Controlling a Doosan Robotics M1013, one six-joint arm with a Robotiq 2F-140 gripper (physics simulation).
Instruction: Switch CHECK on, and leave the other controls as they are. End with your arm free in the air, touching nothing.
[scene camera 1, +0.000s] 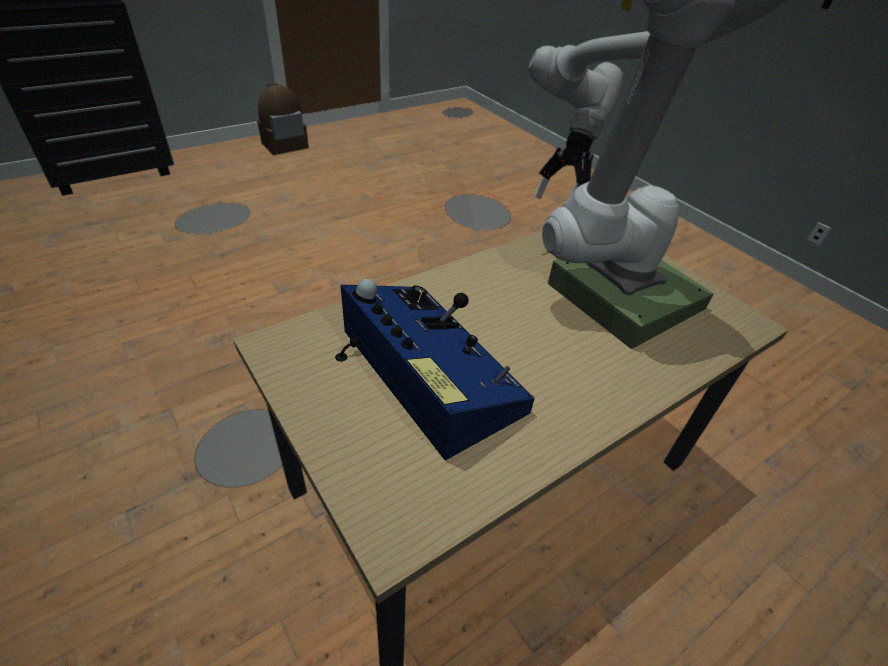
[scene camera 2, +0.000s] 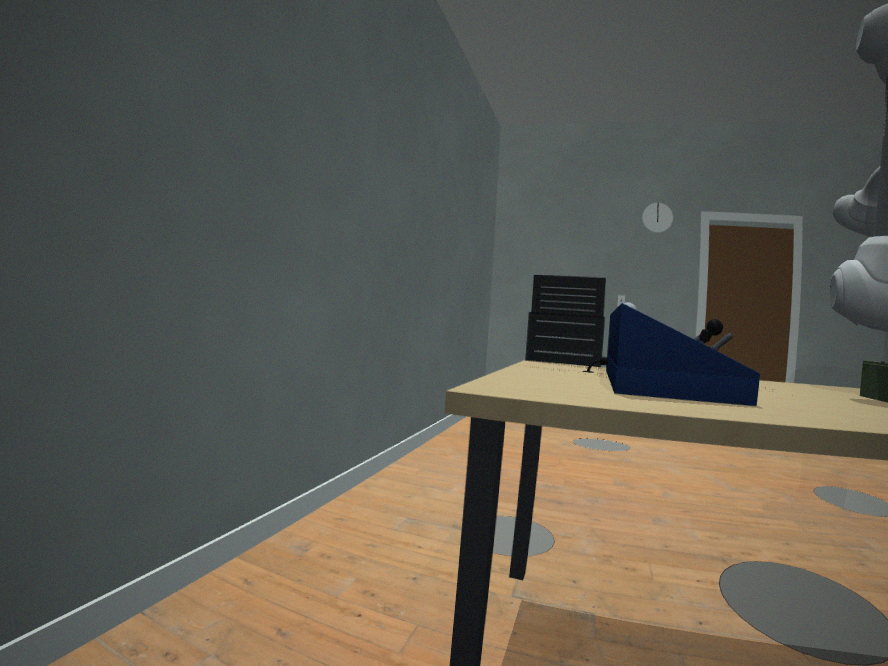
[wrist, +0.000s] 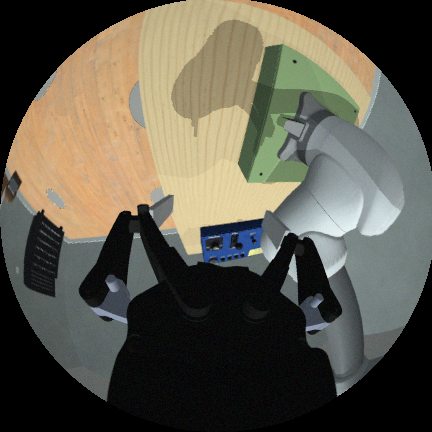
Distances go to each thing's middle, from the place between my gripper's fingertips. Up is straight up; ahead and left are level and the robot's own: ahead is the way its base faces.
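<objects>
With the blue control box (scene camera 2: 645, 357) to measure from, my hand is 270 mm to the right of it, 610 mm short of it and 120 mm above it.
</objects>
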